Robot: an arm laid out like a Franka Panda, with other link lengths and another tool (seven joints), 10 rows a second.
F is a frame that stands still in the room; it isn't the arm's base.
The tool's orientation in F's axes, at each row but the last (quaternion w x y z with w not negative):
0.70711 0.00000 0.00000 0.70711
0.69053 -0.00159 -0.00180 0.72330
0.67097 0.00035 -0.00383 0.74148
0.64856 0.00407 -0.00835 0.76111
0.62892 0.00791 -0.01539 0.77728
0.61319 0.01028 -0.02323 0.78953
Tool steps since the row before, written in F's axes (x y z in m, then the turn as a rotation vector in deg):
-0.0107 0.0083 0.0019 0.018 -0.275 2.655
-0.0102 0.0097 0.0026 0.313 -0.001 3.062
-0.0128 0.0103 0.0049 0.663 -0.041 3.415
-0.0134 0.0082 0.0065 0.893 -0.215 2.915
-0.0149 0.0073 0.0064 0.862 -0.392 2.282
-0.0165 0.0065 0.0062 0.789 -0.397 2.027
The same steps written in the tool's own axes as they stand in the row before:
0.0083 0.0107 0.0019 -0.275 -0.018 2.655
0.0102 0.0097 0.0026 -0.015 -0.327 3.060
0.0116 0.0117 0.0049 -0.088 -0.673 3.412
0.0103 0.0119 0.0064 -0.304 -0.869 2.914
0.0104 0.0130 0.0063 -0.491 -0.793 2.288
0.0107 0.0142 0.0061 -0.489 -0.715 2.034

